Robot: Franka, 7 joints.
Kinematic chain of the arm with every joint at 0, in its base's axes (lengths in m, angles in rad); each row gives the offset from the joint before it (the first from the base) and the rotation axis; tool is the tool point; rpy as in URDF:
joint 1: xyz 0 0 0.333 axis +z
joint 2: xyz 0 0 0 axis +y
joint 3: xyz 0 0 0.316 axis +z
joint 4: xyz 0.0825 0 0 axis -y
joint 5: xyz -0.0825 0 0.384 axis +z
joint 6: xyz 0 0 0 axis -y
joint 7: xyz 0.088 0 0 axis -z
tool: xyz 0 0 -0.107 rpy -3.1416 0 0
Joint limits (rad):
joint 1: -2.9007..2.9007
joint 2: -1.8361..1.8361
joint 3: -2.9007..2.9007
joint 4: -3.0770..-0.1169
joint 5: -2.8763..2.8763
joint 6: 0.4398..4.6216
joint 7: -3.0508..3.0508
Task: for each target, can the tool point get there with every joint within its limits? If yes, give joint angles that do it. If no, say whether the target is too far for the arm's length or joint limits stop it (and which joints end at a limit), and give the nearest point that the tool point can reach.
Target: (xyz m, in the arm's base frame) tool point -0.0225 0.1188 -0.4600
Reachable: no: joint limits stop it (at a limit: joint 2) | nearest point -0.0281 0.1482 -0.3440 | short by 0.120 m
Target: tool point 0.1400 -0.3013 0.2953
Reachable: yes | joints 2.4344 0.0662 2.2960 -2.7997 1.5609 1.1863 1.8887
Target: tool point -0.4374 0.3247 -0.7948
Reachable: no: too far | nearest point -0.3390 0.2517 -0.3423 | short by 0.469 m
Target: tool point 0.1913 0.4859 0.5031
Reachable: yes | joints -0.2438 0.7506 1.9432 -2.0936 -1.5981 1.2948 -0.3310
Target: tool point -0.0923 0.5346 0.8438
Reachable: yes | joints 0.9660 1.4353 2.4592 -1.4507 2.3014 2.5373 -1.3475
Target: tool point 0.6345 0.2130 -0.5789
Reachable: no: too far | nearest point 0.4992 0.1676 -0.3018 | short by 0.312 m
